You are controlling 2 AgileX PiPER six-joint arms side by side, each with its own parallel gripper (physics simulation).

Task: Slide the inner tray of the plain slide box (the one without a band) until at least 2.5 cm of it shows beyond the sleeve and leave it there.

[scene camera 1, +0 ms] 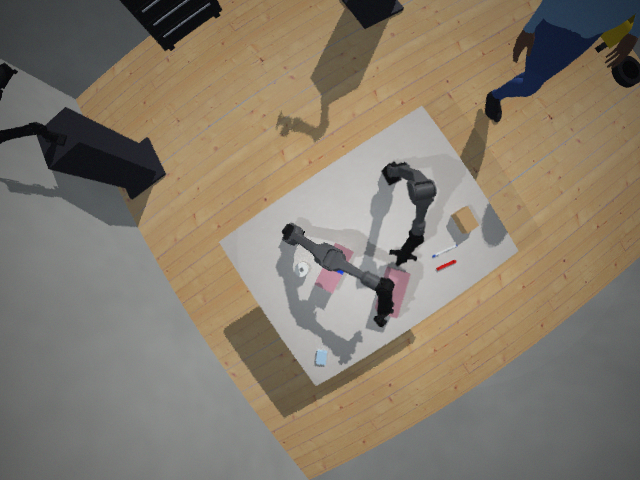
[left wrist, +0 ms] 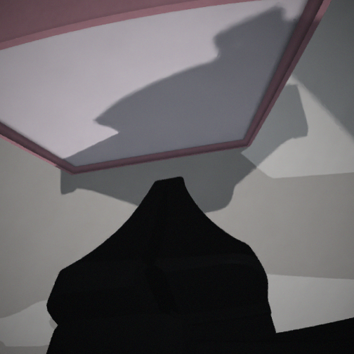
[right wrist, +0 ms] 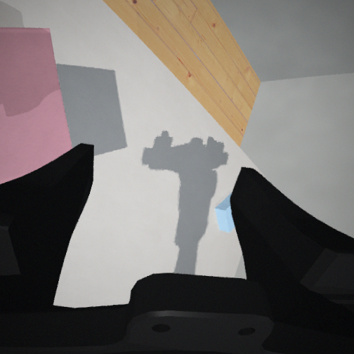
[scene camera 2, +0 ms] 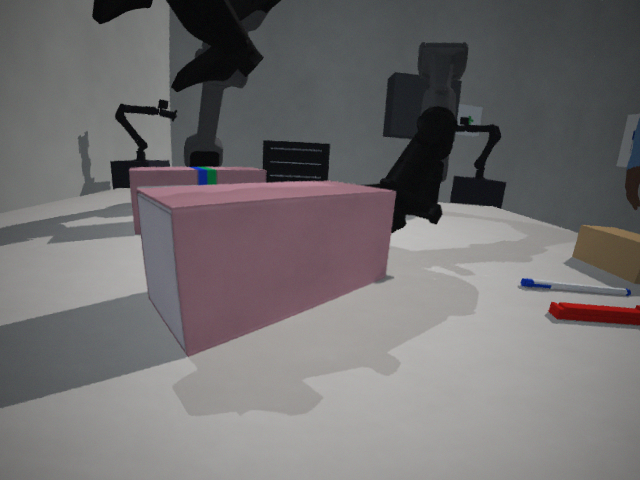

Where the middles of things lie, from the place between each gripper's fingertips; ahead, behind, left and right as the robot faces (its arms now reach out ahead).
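Labels:
There is the white-blue pen [scene camera 2: 524, 282], 21 cm below my right hand, 48 cm to the left of it and 7 cm behind it.
My left hand is 1 cm above the white-blue pen, 27 cm to the right of it and 8 cm short of it. So, going by its middle, the pen is nearer to my left hand than to my right hand.

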